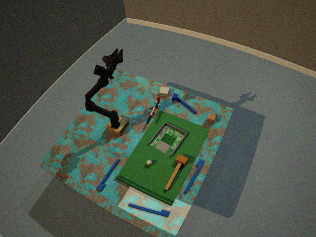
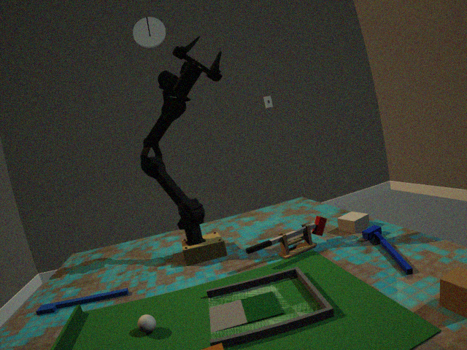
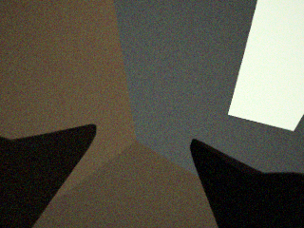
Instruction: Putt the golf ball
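My gripper tip is 160 mm short of the red putter, 60 mm to the right of it and 680 mm above it. Also, from my gripper tip: white golf ball: 290 mm ahead, 410 mm to the right, 710 mm below; then blue hammer: 390 mm ahead, 240 mm to the left, 720 mm below; then cream block: 180 mm ahead, 320 mm to the left, 710 mm below.
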